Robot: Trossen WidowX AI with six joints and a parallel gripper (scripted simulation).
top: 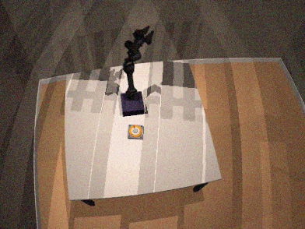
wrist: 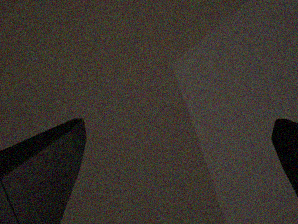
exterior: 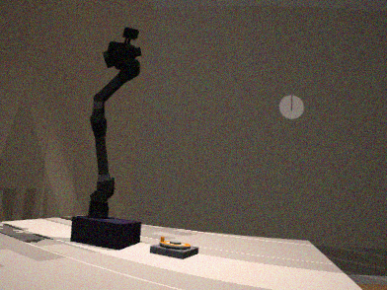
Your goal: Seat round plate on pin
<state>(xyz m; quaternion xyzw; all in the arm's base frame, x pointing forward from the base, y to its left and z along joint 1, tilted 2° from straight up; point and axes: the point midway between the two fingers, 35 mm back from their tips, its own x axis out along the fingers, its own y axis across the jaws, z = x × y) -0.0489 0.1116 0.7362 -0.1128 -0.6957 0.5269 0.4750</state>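
Now: the round plate 800 mm below my gripper tip, 350 mm ahead of it and 150 mm to the right of it. From my gripper tip the other things lie so: dark base 810 mm below, 370 mm ahead, 140 mm to the right.
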